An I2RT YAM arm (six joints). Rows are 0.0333 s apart.
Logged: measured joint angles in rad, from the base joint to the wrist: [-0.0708, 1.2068, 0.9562, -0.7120, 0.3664, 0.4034]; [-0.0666, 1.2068, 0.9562, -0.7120, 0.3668, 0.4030]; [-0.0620, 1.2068, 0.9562, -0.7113, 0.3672, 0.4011]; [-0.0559, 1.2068, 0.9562, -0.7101, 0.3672, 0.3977]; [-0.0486, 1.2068, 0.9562, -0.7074, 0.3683, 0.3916]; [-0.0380, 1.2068, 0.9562, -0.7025, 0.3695, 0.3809]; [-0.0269, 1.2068, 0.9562, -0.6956, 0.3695, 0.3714]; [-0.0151, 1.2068, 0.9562, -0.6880, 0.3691, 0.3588]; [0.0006, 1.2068, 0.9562, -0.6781, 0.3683, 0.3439]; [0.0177, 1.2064, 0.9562, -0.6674, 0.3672, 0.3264]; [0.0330, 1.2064, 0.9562, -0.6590, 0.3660, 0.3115]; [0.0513, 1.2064, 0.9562, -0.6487, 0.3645, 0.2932]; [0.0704, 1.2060, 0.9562, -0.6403, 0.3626, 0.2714]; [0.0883, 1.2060, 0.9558, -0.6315, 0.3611, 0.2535]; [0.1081, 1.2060, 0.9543, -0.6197, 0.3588, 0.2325]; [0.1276, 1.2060, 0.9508, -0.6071, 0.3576, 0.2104]
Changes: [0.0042, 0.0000, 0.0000, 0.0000, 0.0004, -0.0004]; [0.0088, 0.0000, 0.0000, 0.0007, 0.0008, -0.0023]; [0.0149, 0.0000, 0.0000, 0.0019, 0.0008, -0.0057]; [0.0222, 0.0000, 0.0000, 0.0046, 0.0019, -0.0118]; [0.0328, 0.0000, 0.0000, 0.0095, 0.0031, -0.0225]; [0.0439, 0.0000, 0.0000, 0.0164, 0.0031, -0.0320]; [0.0557, 0.0000, 0.0000, 0.0240, 0.0027, -0.0446]; [0.0714, 0.0000, 0.0000, 0.0339, 0.0019, -0.0595]; [0.0885, -0.0004, 0.0000, 0.0446, 0.0008, -0.0770]; [0.1038, -0.0004, 0.0000, 0.0530, -0.0004, -0.0919]; [0.1221, -0.0004, 0.0000, 0.0633, -0.0019, -0.1102]; [0.1412, -0.0008, 0.0000, 0.0717, -0.0038, -0.1320]; [0.1591, -0.0008, -0.0004, 0.0805, -0.0053, -0.1499]; [0.1789, -0.0008, -0.0019, 0.0923, -0.0076, -0.1709]; [0.1984, -0.0008, -0.0054, 0.1049, -0.0088, -0.1930]
